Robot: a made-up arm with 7 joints.
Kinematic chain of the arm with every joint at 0, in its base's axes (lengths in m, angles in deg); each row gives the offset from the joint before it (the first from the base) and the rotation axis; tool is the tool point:
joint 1: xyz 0 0 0.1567 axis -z
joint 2: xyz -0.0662 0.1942 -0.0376 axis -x
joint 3: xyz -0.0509 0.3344 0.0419 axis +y
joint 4: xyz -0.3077 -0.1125 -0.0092 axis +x
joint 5: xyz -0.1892 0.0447 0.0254 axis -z
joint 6: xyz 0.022 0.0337 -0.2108 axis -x
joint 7: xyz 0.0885 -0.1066 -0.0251 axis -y
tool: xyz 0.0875 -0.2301 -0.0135
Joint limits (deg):
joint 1: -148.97..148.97
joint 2: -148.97..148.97
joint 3: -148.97..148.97
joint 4: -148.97..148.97
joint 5: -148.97..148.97
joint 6: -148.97..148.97
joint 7: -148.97..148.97
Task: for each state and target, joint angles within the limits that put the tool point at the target. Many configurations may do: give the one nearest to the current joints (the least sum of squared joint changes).
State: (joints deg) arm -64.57 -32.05 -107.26 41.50 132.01 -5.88 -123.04
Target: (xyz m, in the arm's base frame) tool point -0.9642 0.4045 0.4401
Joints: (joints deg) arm -70.99 -66.60 -99.39 49.94 139.50 -13.24 -121.41
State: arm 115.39 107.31 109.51 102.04 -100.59 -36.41 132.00
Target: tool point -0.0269 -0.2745 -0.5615
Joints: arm 126.57 116.41 114.85 100.75 -108.00 -58.86 132.49
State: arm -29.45 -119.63 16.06 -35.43 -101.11 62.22 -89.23
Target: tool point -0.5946 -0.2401 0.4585
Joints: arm -12.08 -117.71 4.83 -38.72 -113.73 99.55 -84.95
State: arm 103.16 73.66 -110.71 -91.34 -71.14 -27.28 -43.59
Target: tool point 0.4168 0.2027 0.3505
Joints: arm 137.50 103.19 -63.81 -130.17 -59.07 -41.04 -49.27
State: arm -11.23 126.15 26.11 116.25 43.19 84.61 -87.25
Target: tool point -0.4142 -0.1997 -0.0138
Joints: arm -14.58 103.07 -16.66 126.38 13.08 79.09 -68.94
